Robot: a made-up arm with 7 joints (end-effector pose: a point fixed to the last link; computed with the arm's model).
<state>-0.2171 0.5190 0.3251 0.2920 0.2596 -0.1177 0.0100</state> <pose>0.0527 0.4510 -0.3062 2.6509 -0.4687 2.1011</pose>
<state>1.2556 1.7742 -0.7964 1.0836 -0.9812 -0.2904 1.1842</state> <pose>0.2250 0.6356 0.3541 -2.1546 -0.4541 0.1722</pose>
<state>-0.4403 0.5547 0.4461 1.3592 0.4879 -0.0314 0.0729</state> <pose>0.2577 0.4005 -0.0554 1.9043 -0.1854 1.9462</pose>
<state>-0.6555 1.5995 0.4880 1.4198 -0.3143 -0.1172 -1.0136</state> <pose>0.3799 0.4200 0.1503 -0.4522 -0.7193 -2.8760</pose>
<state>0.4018 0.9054 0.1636 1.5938 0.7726 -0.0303 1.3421</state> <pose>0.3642 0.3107 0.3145 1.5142 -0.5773 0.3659</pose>
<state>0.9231 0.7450 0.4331 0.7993 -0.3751 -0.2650 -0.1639</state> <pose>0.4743 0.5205 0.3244 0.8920 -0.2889 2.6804</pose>
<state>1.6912 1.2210 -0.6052 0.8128 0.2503 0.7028 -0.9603</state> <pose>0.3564 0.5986 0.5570 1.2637 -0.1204 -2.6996</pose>
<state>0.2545 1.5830 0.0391 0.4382 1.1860 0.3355 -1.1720</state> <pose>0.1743 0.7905 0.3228 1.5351 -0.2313 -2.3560</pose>
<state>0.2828 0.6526 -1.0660 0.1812 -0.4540 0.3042 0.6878</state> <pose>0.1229 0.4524 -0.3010 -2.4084 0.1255 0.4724</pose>
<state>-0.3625 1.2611 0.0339 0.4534 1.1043 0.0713 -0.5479</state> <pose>0.1224 0.7400 0.0193 1.7051 -0.7858 -3.1190</pose>
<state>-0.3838 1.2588 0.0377 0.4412 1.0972 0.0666 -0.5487</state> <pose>0.1124 0.7420 0.0168 1.6925 -0.8108 -3.1021</pose>
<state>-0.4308 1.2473 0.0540 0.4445 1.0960 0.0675 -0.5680</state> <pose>0.0989 0.7405 0.0081 1.6838 -0.8455 -3.0763</pose>
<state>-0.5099 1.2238 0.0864 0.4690 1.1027 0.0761 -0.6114</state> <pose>0.0802 0.7344 -0.0076 1.6774 -0.8919 -3.0367</pose>
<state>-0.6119 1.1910 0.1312 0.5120 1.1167 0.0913 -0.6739</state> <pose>0.0566 0.7244 -0.0264 1.6677 -0.9455 -2.9810</pose>
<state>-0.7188 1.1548 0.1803 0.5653 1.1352 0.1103 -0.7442</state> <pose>0.0311 0.7124 -0.0433 1.6498 -0.9982 -2.9118</pose>
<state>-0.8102 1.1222 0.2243 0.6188 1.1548 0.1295 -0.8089</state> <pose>0.0092 0.7007 -0.0553 1.6275 -1.0399 -2.8428</pose>
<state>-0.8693 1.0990 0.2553 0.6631 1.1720 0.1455 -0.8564</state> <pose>-0.0032 0.6914 -0.0624 1.6158 -1.0627 -2.7971</pose>
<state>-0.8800 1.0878 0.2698 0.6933 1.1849 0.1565 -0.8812</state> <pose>-0.0005 0.6852 -0.0663 1.6352 -1.0551 -2.7980</pose>
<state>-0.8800 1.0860 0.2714 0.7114 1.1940 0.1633 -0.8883</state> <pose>0.0046 0.6815 -0.0683 1.6608 -1.0492 -2.8192</pose>
